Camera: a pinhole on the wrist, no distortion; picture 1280 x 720 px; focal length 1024.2 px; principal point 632.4 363.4 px. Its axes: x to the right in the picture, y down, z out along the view. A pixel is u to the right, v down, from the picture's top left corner.
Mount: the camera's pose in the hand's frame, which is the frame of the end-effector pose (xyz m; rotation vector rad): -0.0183 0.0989 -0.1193 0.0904 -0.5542 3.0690
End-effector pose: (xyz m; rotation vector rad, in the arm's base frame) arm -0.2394 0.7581 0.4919 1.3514 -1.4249 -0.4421
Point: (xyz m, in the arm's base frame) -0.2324 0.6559 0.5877
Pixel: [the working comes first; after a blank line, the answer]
In the camera's frame: -0.1437 0.0029 0.1369

outside the picture
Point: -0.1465 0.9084 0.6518
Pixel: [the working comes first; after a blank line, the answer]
In the camera's frame: 0.0206 -0.0033 -0.0827

behind the camera
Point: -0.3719 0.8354 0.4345
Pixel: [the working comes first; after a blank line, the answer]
In the camera's frame: 0.1154 -0.0177 0.2242

1159.7 282.6
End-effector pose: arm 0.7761 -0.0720 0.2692 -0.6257 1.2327 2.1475
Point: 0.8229 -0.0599 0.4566
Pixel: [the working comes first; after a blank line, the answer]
In the camera's frame: 0.1457 -0.0491 0.1985

outside the picture
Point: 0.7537 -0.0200 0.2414
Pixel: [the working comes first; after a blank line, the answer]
In the camera's frame: -0.0572 0.0579 0.1906

325.1 674.4
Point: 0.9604 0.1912 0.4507
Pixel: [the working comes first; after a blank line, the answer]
In the camera's frame: 0.1887 0.0678 0.4563

1055.9 515.5
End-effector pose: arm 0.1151 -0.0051 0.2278 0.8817 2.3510 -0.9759
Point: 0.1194 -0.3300 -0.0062
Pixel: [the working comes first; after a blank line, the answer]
In the camera's frame: -0.0015 -0.0247 0.5403

629.6 316.6
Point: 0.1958 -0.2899 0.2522
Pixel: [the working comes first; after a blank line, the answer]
In the camera's frame: 0.1800 0.0871 0.3707

1129.9 604.0
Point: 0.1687 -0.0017 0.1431
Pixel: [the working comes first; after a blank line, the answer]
In the camera's frame: -0.0225 -0.0446 0.1775

502.5 106.1
